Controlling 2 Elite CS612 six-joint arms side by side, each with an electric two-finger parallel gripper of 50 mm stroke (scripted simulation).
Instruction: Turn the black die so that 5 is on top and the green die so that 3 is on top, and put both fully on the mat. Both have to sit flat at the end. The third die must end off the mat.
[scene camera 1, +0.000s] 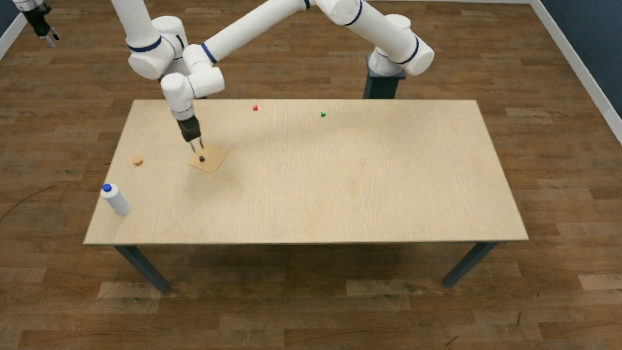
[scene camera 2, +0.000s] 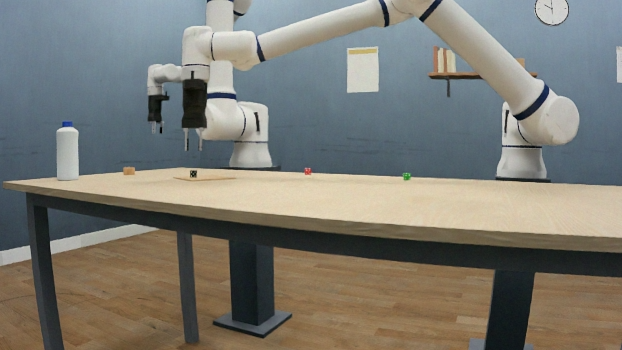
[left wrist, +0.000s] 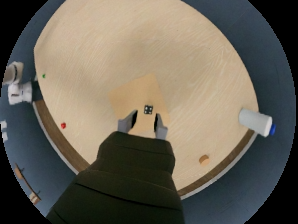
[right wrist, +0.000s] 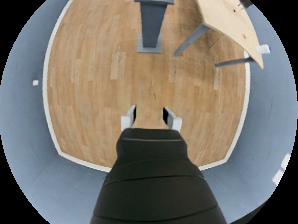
My left gripper (scene camera 2: 193, 150): 121 cm from the lens. A white bottle (scene camera 2: 67, 137): 124 cm from the lens.
